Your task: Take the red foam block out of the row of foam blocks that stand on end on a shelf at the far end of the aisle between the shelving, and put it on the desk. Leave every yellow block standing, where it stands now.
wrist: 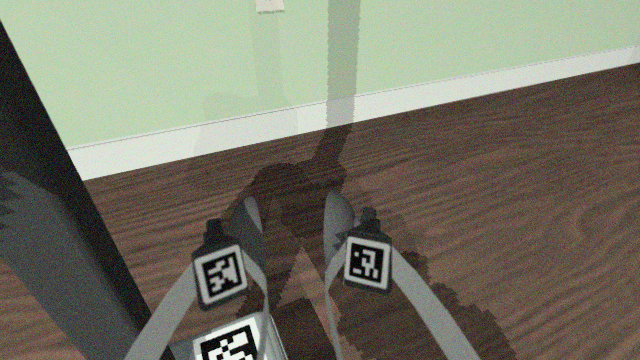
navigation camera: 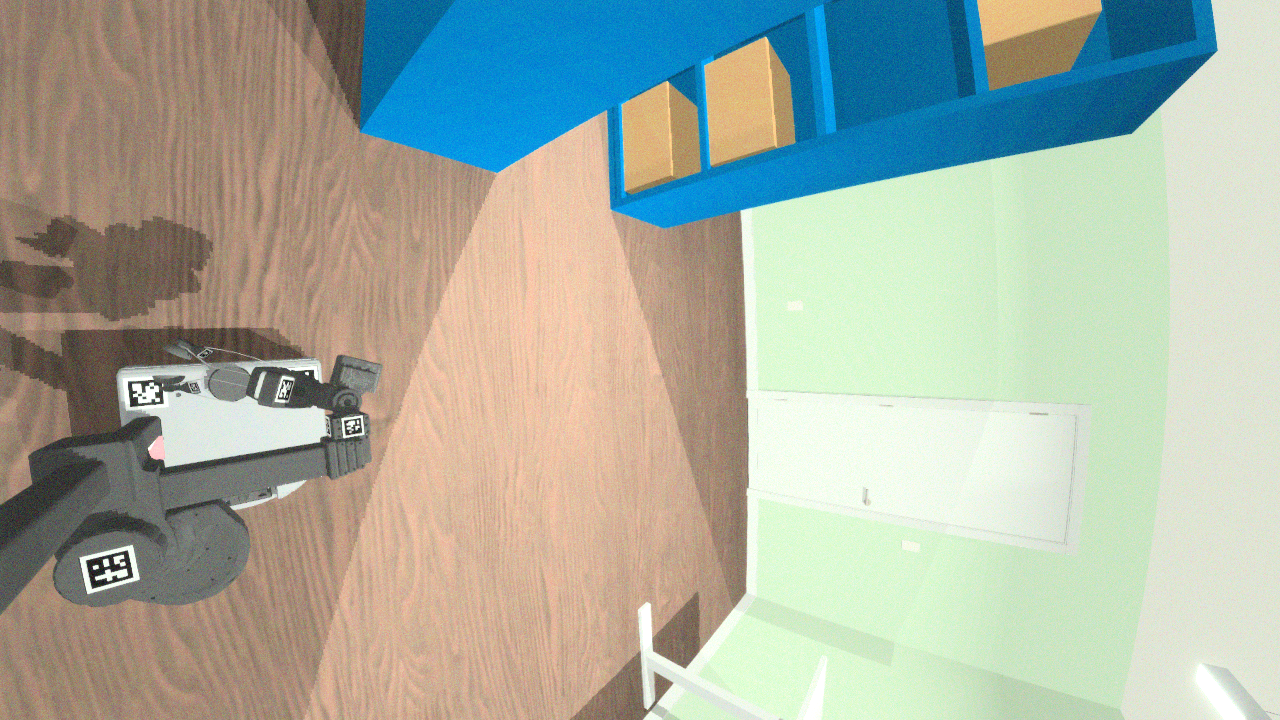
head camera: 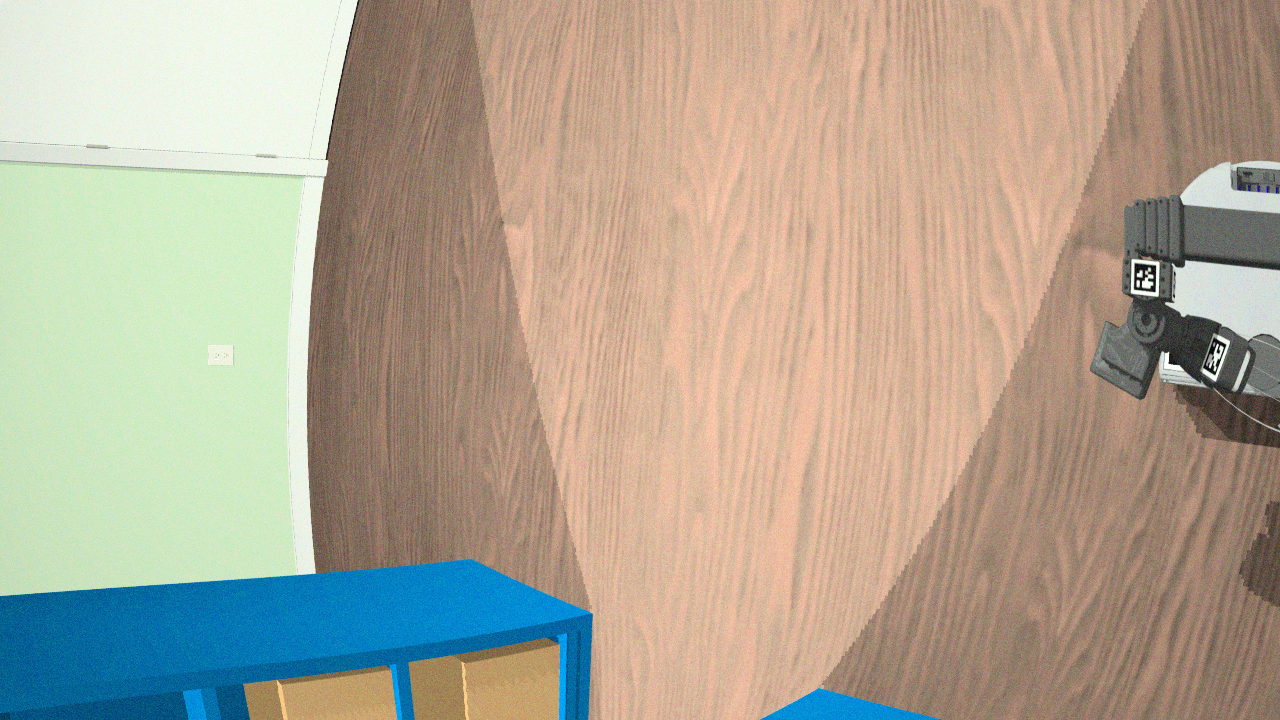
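My gripper is open, with bare space between its two fingertips. In the navigation view it is folded back over the robot's base. In the wrist view wood floor and shadow show behind the fingers. The shelving shows as a blue unit with compartments and a second blue unit, with a strip of wood floor between their ends. The red block, the yellow blocks and their row do not show in these views. I cannot tell whether a white frame at the bottom of the navigation view belongs to the desk.
Tan boxes sit in compartments of the blue unit. A white door is set in the green wall. The robot's base stands on wood floor.
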